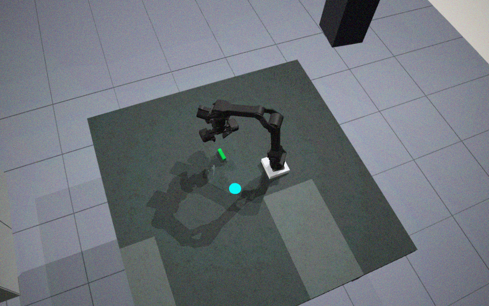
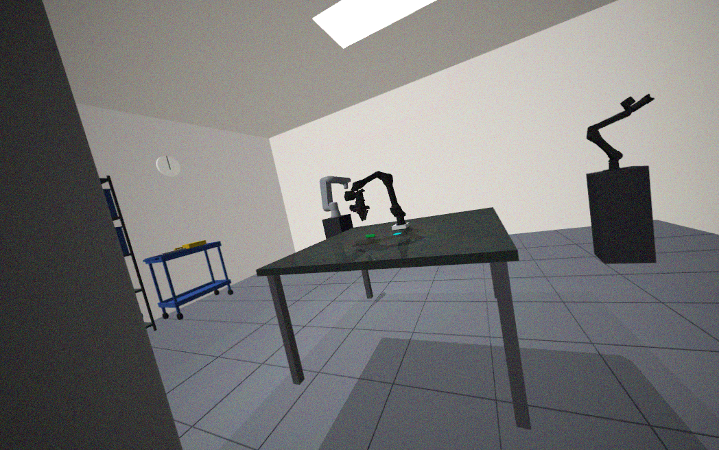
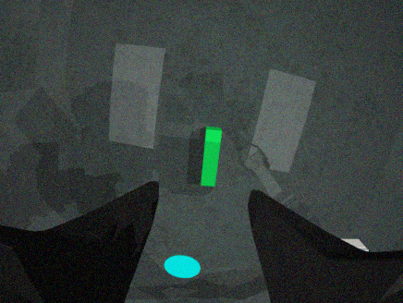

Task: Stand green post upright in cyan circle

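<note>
Right now my gripper tip is 1 cm past the green post, 2 cm to the right of it and 12 cm above it. Round my gripper tip: cyan circle (3 cm behind, 22 cm to the left, 12 cm below).
</note>
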